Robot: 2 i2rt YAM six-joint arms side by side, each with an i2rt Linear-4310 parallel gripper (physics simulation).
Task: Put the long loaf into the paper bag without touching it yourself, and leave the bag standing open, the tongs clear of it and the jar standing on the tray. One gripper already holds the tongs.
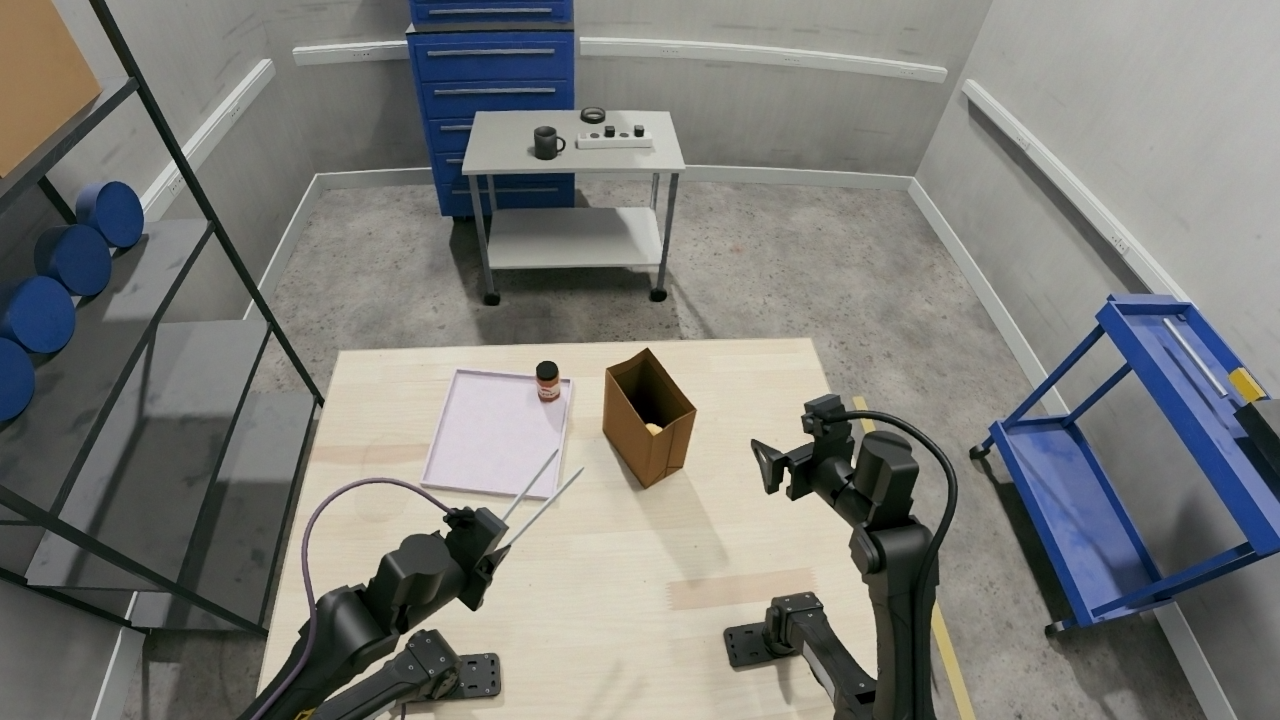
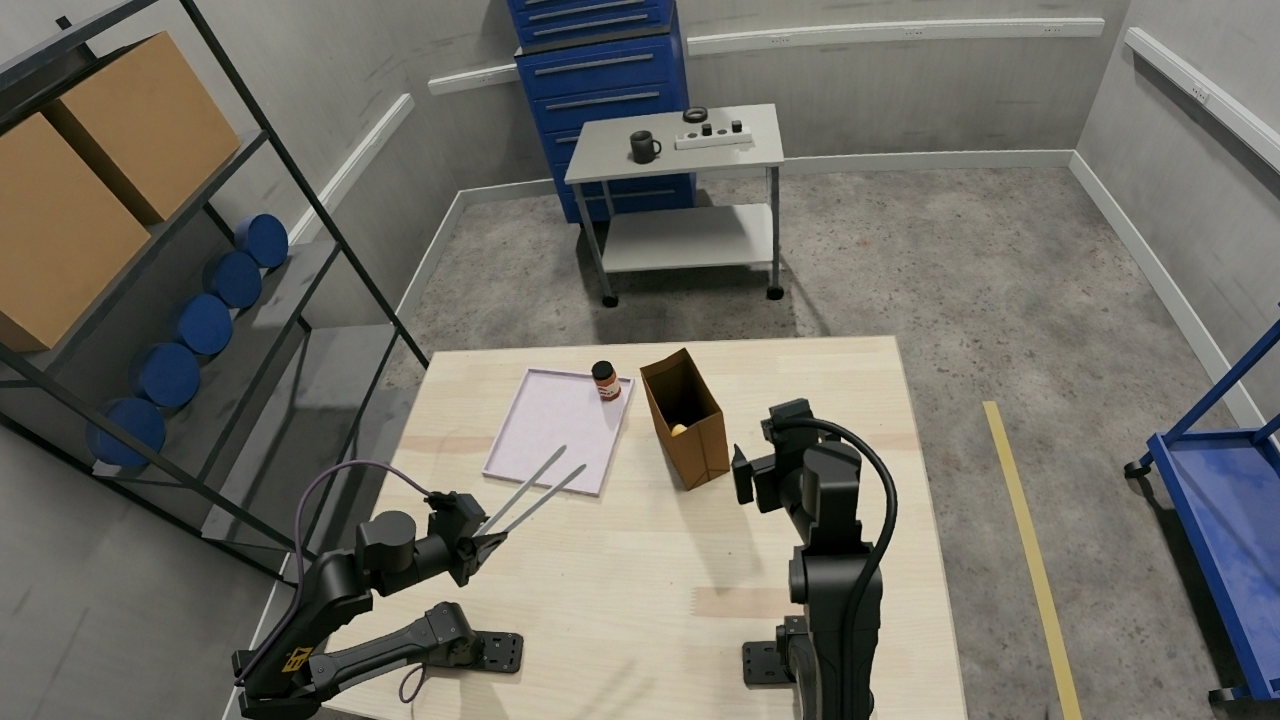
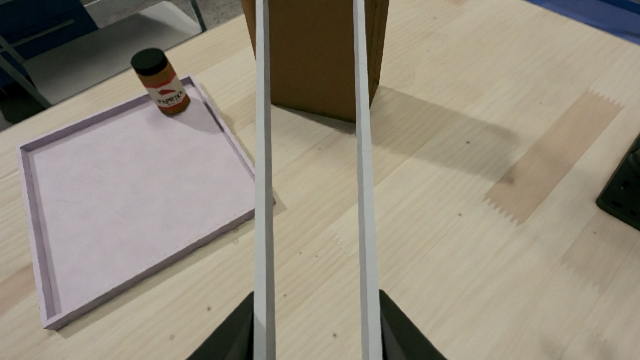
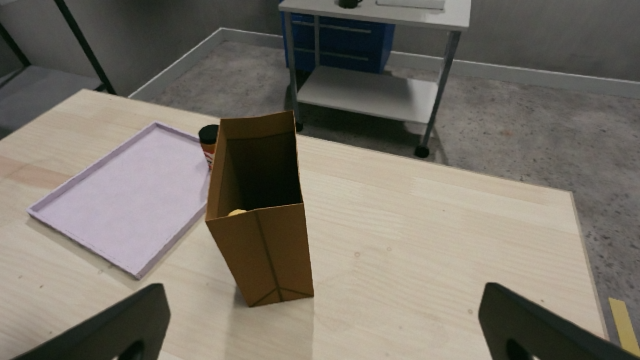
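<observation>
The brown paper bag (image 1: 666,445) (image 2: 702,450) (image 3: 312,65) (image 4: 280,250) stands upright and open on the table. A pale end of the loaf (image 1: 654,428) (image 2: 678,429) (image 4: 237,212) shows inside it; the rest is hidden. The paprika jar (image 1: 547,382) (image 2: 605,381) (image 3: 162,82) stands upright on the lilac tray (image 1: 487,434) (image 2: 546,429) (image 3: 125,200) (image 4: 135,200) at its back corner. My left gripper (image 1: 501,537) (image 2: 487,535) is shut on the tongs (image 1: 544,505) (image 2: 546,499) (image 3: 265,200), whose spread tips are apart from the bag, near the tray's front corner. My right gripper (image 1: 762,470) (image 2: 742,476) is open, to the right of the bag.
Beyond the wooden table (image 1: 581,626) (image 2: 608,626) stands a grey trolley (image 1: 572,165) (image 2: 671,167) with a mug (image 1: 546,143) (image 2: 642,146). A dark shelf rack (image 1: 201,201) is at the left, and a blue cart (image 1: 1042,501) is at the right.
</observation>
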